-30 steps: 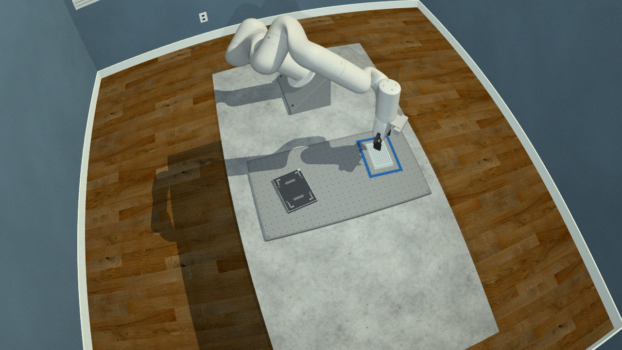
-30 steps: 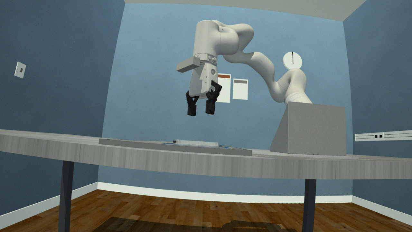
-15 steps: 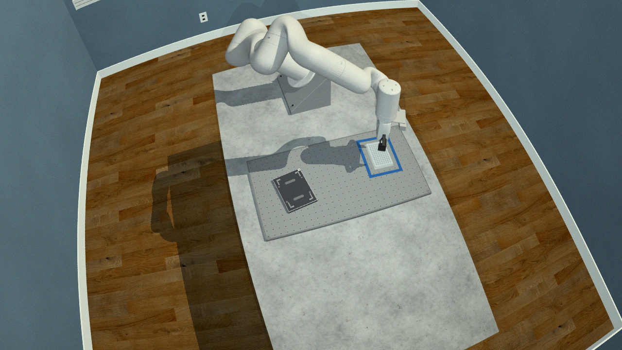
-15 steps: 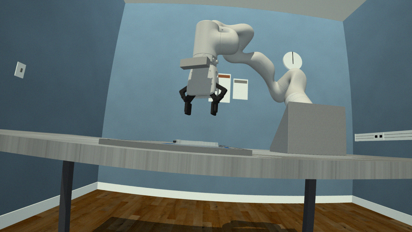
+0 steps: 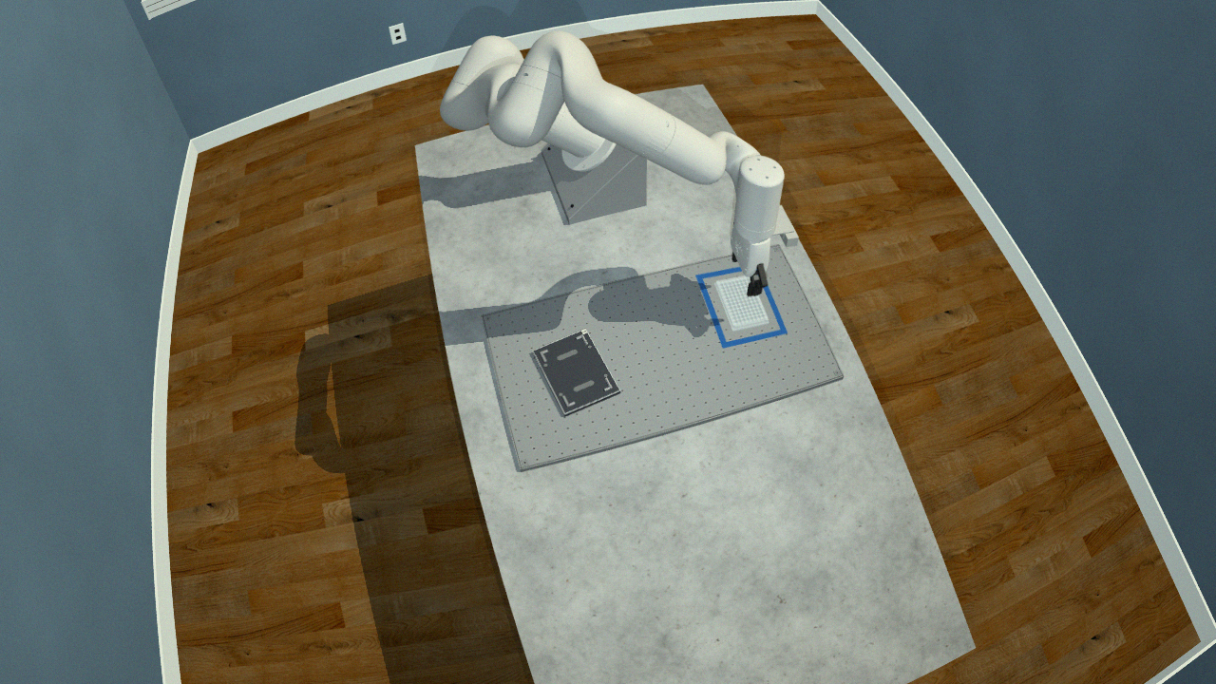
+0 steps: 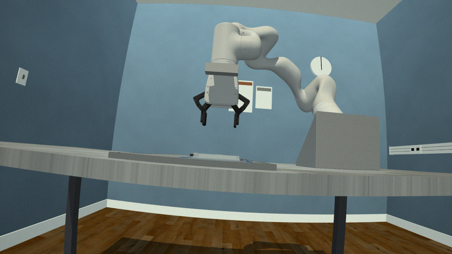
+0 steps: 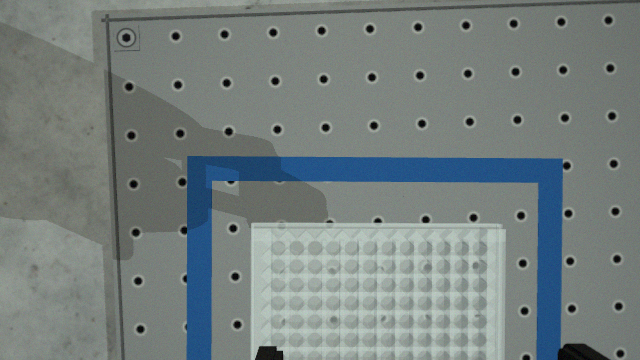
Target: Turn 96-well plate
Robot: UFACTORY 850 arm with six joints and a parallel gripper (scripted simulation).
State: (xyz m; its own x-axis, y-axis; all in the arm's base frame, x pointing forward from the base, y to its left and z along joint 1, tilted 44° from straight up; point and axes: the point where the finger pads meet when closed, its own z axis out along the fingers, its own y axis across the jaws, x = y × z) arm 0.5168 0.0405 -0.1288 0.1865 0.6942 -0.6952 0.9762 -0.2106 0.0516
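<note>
Now: hand 100 mm above the 96-well plate. From my hand the other things lie so: dark plate nest (390 mm to the right, 100 mm below).
</note>
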